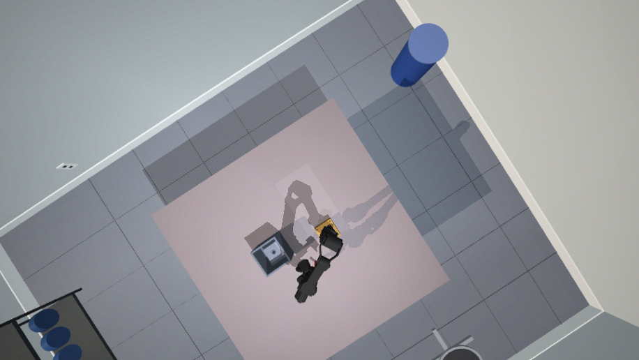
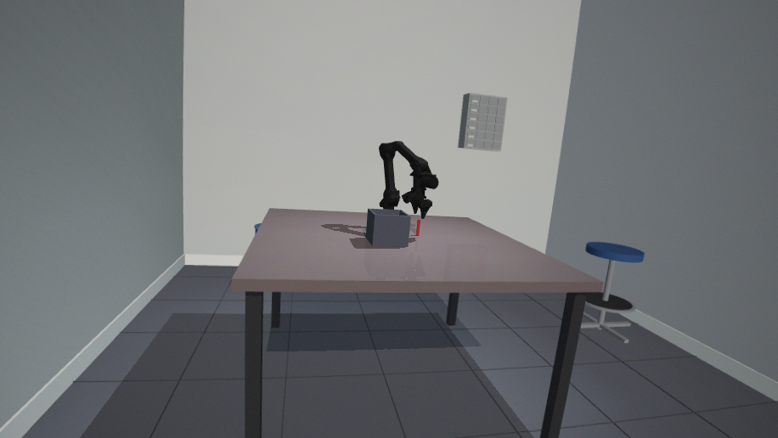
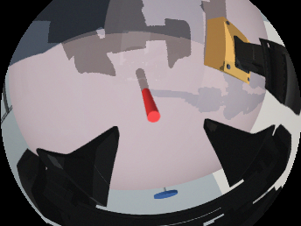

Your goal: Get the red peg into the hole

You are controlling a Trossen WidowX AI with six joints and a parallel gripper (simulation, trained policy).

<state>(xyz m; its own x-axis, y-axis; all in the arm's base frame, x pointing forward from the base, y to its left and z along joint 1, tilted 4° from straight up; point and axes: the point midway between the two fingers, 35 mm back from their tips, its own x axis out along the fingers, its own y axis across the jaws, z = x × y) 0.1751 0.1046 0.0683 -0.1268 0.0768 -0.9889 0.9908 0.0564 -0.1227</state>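
Right now my gripper tip is 60 mm above the red peg and 10 mm short of it.
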